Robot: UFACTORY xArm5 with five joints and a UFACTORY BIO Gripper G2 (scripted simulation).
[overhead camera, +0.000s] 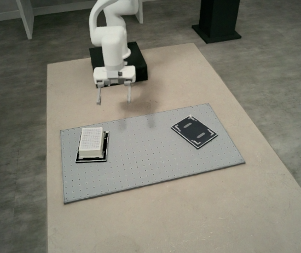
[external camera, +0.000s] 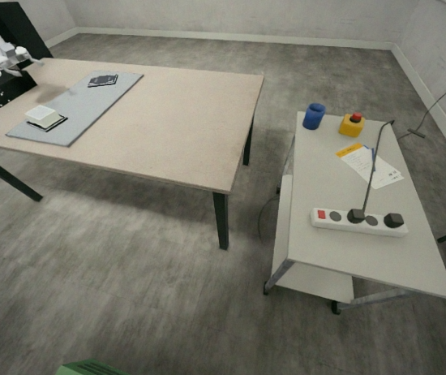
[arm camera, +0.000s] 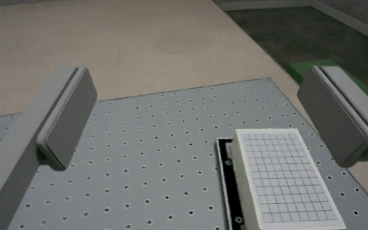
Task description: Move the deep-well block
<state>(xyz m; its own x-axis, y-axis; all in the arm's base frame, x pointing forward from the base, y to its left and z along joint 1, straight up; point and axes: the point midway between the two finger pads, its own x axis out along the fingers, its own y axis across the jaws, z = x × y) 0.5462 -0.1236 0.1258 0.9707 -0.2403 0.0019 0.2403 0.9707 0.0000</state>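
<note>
My hand is 3 cm short of the white 96-well deep-well block, 11 cm to the left of it and 17 cm above it.
</note>
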